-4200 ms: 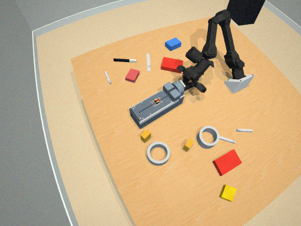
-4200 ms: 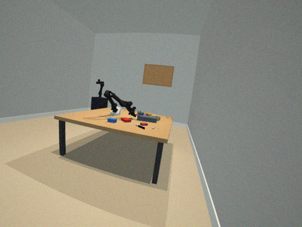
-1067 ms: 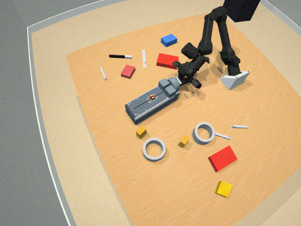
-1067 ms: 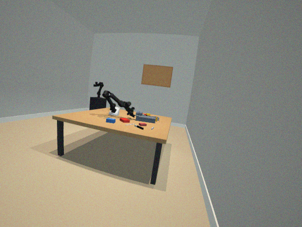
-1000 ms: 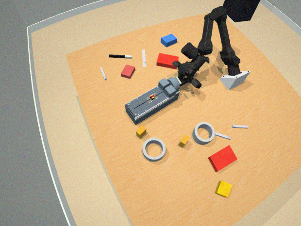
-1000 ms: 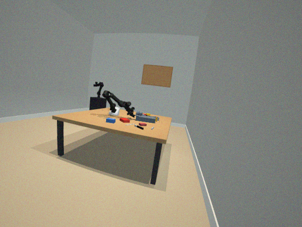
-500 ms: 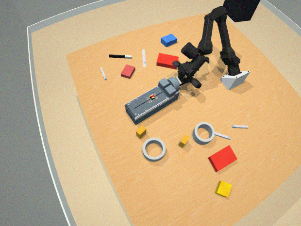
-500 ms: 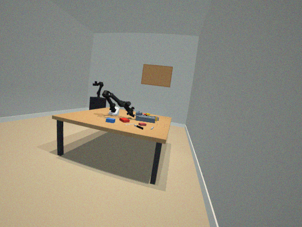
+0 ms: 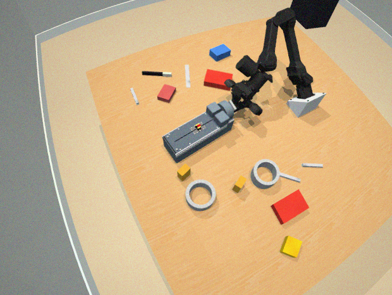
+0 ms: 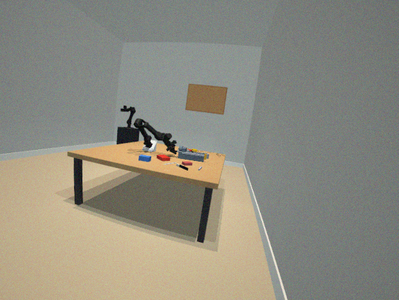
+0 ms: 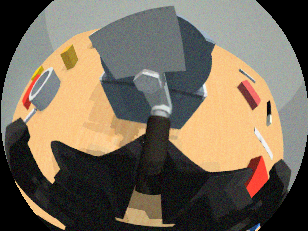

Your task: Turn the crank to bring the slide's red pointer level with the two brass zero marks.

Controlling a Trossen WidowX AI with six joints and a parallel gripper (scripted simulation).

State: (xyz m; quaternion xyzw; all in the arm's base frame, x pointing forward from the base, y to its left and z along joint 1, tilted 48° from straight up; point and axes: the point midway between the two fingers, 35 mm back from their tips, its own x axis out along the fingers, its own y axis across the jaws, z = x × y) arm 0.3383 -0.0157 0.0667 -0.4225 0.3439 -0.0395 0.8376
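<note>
My gripper tip is 2 cm past the dark crank handle and 3 cm below it. From my gripper tip the other things lie so: red block (20 cm ahead, 20 cm to the right, 2 cm below); red pointer (16 cm ahead, 4 cm to the left, 5 cm above); black marker (19 cm ahead, 33 cm to the right, 2 cm below).
</note>
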